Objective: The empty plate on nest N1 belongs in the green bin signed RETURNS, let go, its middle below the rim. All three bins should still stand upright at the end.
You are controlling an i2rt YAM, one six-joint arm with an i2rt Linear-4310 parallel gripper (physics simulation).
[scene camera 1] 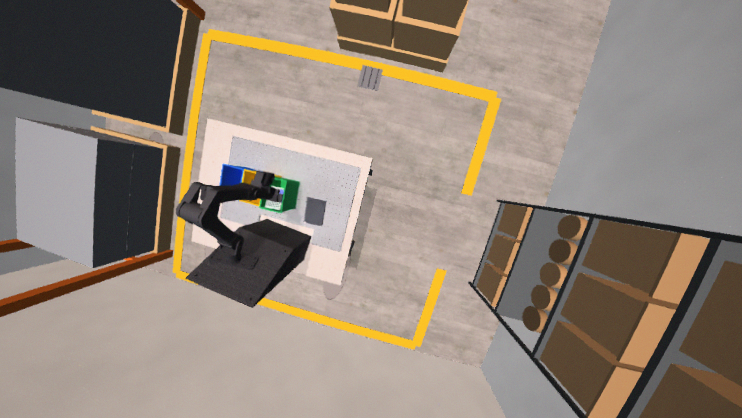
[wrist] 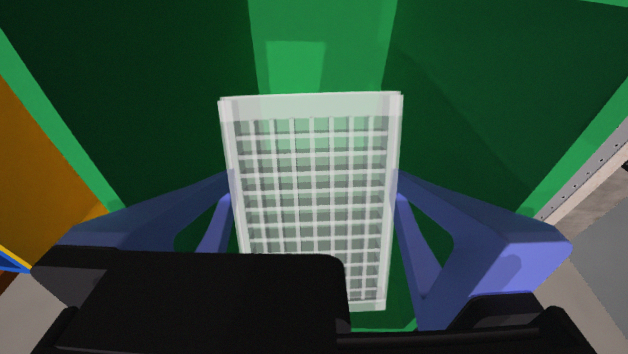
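Where they show: gripper, fingertip midpoint: (scene camera 1: 277, 194) (wrist: 313, 177); arm's base, link origin: (scene camera 1: 234, 259).
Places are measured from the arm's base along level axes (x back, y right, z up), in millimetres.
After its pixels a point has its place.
The clear, gridded plate (scene camera 1: 273, 203) {y 94, x -242, z -209 mm} (wrist: 310, 145) {y 104, x -311, z -240 mm} is between the blue fingers of my gripper (scene camera 1: 280, 193) {y 100, x -287, z -244 mm} (wrist: 313, 177) {y 100, x -287, z -244 mm}, which is shut on its two long sides. The plate is over or inside the green bin (scene camera 1: 292, 196) {y 160, x -274, z -303 mm} (wrist: 295, 65) {y 84, x -310, z -369 mm}, whose dark green walls surround it in the wrist view. How deep the plate sits against the rim is not clear. The lower left part of the plate is hidden by the black gripper body. The bin's sign is not legible. Whether the green bin stands fully level cannot be told.
The yellow bin (scene camera 1: 249, 179) {y -73, x -377, z -259 mm} (wrist: 45, 160) {y -89, x -320, z -264 mm} stands beside the green one, and the blue bin (scene camera 1: 231, 174) {y -200, x -410, z -277 mm} (wrist: 14, 261) {y -110, x -280, z -209 mm} is beyond it. A dark grey square (scene camera 1: 315, 210) {y 269, x -181, z -377 mm} lies on the light perforated board (scene camera 1: 332, 181) {y 381, x -359, z -389 mm} right of the bins. The arm reaches over the yellow bin.
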